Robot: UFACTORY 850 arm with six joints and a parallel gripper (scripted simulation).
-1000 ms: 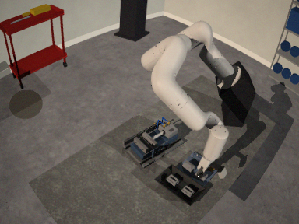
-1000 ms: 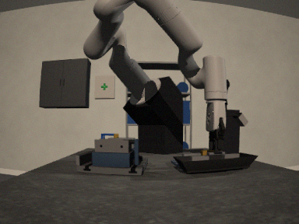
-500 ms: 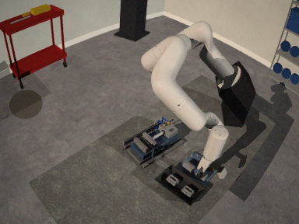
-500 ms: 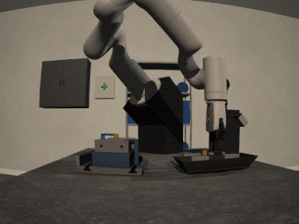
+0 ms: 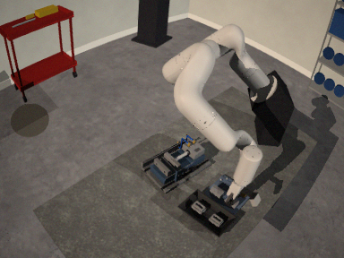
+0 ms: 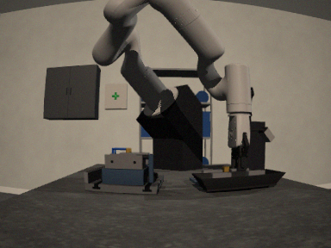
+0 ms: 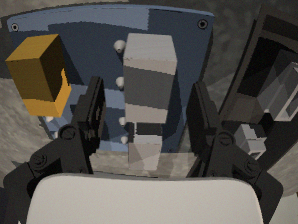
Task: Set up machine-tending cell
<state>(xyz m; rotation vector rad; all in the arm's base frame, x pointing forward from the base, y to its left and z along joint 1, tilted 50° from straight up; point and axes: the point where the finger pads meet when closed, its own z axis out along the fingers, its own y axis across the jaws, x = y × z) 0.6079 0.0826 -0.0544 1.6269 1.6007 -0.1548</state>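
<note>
Now: the brass blank 90 mm behind my hand, 20 mm to the left of it and 30 mm below it. Also, from my hand: vise: 60 mm behind, 330 mm to the right, 20 mm below.
</note>
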